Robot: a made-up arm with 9 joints.
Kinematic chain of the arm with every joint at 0, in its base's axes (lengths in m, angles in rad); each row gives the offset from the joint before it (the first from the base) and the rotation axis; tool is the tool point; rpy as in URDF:
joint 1: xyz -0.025 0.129 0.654 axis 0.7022 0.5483 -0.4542
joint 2: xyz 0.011 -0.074 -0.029 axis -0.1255 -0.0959 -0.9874
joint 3: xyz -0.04 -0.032 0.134 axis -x
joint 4: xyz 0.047 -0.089 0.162 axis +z
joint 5: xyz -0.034 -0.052 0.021 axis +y
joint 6: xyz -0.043 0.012 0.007 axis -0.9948 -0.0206 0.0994
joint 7: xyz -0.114 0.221 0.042 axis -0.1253 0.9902 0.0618
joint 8: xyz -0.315 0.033 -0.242 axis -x
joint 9: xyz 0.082 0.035 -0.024 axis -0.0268 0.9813 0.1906
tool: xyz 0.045 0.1 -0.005 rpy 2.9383 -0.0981 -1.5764
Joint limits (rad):
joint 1: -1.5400..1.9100
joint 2: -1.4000..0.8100
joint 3: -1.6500..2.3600
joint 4: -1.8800..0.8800
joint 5: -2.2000..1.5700
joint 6: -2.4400..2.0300
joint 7: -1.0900..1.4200
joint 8: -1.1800..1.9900
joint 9: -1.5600..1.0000
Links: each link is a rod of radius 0.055 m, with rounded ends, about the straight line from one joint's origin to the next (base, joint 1, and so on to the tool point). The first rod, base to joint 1, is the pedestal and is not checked.
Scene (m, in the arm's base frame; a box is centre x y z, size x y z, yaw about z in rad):
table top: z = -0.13
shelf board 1: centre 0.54 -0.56 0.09 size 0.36 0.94 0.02 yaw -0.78
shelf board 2: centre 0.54 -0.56 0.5 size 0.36 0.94 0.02 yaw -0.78
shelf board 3: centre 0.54 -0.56 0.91 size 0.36 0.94 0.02 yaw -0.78
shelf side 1: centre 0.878 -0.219 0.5 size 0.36 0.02 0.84 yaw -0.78
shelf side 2: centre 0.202 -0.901 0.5 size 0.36 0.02 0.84 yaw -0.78
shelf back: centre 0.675 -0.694 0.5 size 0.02 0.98 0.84 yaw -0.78
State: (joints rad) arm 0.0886 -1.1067 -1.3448 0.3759 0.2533 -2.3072 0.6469 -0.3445 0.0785
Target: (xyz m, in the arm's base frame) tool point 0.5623 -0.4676 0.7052
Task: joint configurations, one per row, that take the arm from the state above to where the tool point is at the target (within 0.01 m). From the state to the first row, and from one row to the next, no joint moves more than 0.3 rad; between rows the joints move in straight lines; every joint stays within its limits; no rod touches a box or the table.
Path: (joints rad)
1: -0.0859 -1.1609 -1.3850 0.4403 0.0169 -2.3515 0.7469 -0.5954 -0.0255
2: -0.2605 -1.2151 -1.4252 0.5047 -0.2195 -2.3957 0.8469 -0.8462 -0.1296
3: -0.4350 -1.2693 -1.4655 0.5691 -0.4559 -2.4400 0.9468 -1.0971 -0.2336
4: -0.6930 -1.2854 -1.3858 0.4951 -0.7033 -2.4400 0.8927 -1.1247 -0.3203
5: -0.9510 -1.3015 -1.3062 0.4210 -0.9507 -2.4400 0.8386 -1.1524 -0.4070
6: -1.2089 -1.3176 -1.2266 0.3470 -1.1980 -2.4400 0.7845 -1.1800 -0.4938
7: -1.0390 -1.2750 -1.2402 0.3211 -0.9439 -2.3977 0.7365 -1.0670 -0.4119
8: -0.8690 -1.2323 -1.2537 0.2953 -0.6898 -2.3553 0.6884 -0.9540 -0.3301
9: -0.6991 -1.1897 -1.2673 0.2695 -0.4357 -2.3130 0.6404 -0.8410 -0.2482
10: -0.5291 -1.1470 -1.2809 0.2436 -0.1816 -2.2707 0.5923 -0.7281 -0.1664
11: -0.3592 -1.1044 -1.2945 0.2178 0.0725 -2.2283 0.5443 -0.6151 -0.0846

